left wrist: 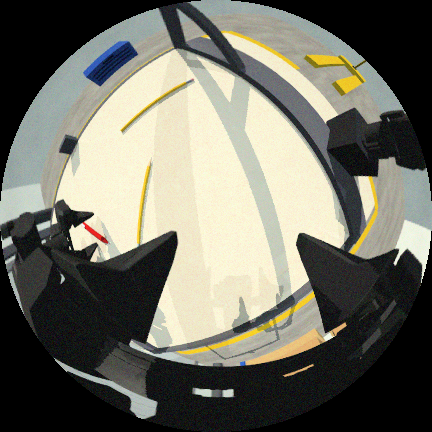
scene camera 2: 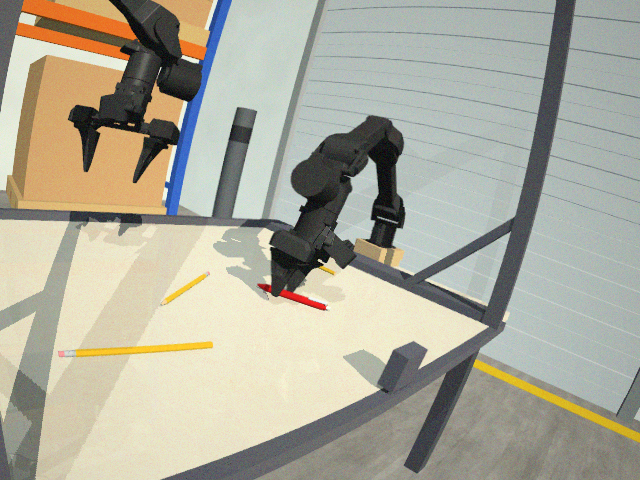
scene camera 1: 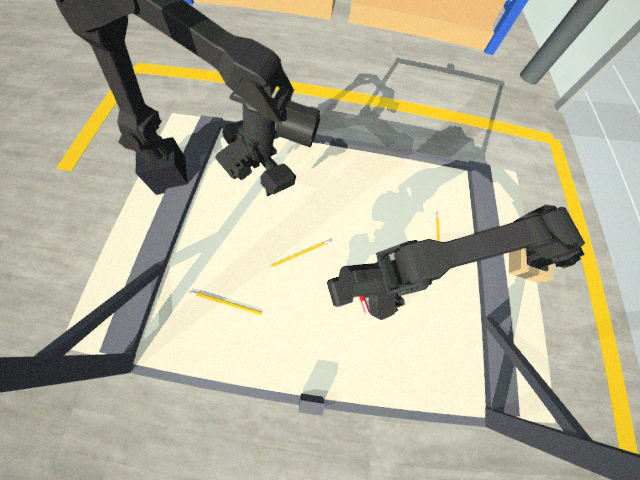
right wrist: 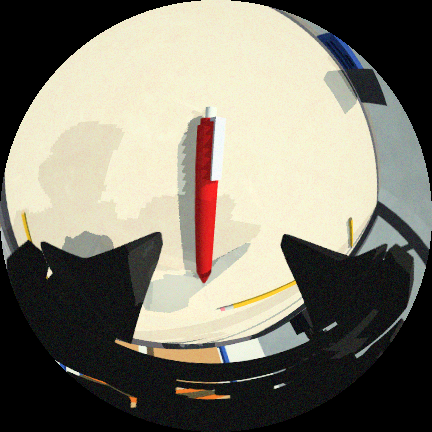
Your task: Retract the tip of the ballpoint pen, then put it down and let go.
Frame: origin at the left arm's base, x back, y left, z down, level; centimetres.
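Seen in the pictures: left gripper, fingertip midpoint: (left wrist: 240,238) (scene camera 2: 109,177) (scene camera 1: 257,181); right gripper, fingertip midpoint: (left wrist: 94,229) (scene camera 2: 282,294) (right wrist: 224,240); left arm's base at its link origin: (left wrist: 368,140) (scene camera 1: 154,154); right arm's base at its link origin: (scene camera 2: 380,244) (scene camera 1: 536,257).
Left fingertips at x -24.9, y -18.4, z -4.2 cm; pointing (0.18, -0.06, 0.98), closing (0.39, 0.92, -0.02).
Offsets run from my left fingertips to a thing's top centre. Level surfaces: height alone.
The red ballpoint pen {dx -18.6, dy -28.2, dz +13.2 cm} (scene camera 1: 363,305) (scene camera 2: 309,301) (left wrist: 95,233) (right wrist: 204,220) lies flat on the pale table top {dz +14.8 cm} (scene camera 1: 289,341) (scene camera 2: 206,413). In the right wrist view it runs nearly upright, with its white push button at the top, a white clip at its upper right and a pointed red end at the bottom; no writing point can be made out there. My right gripper (scene camera 2: 283,293) (right wrist: 224,240) is open and empty, low over the pen's pointed half, with its fingers apart on both sides. My left gripper (scene camera 2: 111,176) (left wrist: 240,238) is open and empty, high above the table's back left.
One yellow pencil {dx -6.2, dy -14.7, dz +13.9 cm} (scene camera 1: 301,253) (scene camera 2: 186,288) (left wrist: 145,200) lies left of the pen, another pencil {dx +14.6, dy -22.4, dz +14.1 cm} (scene camera 1: 227,302) (scene camera 2: 139,349) (left wrist: 155,102) farther left. A third pencil {dx -45.9, dy -20.9, dz +14.1 cm} (scene camera 1: 437,227) (scene camera 2: 326,269) lies near my right arm. A dark block {dx +0.0, dy -49.1, dz +9.1 cm} (scene camera 1: 312,404) (scene camera 2: 403,366) sits on the table's front edge.
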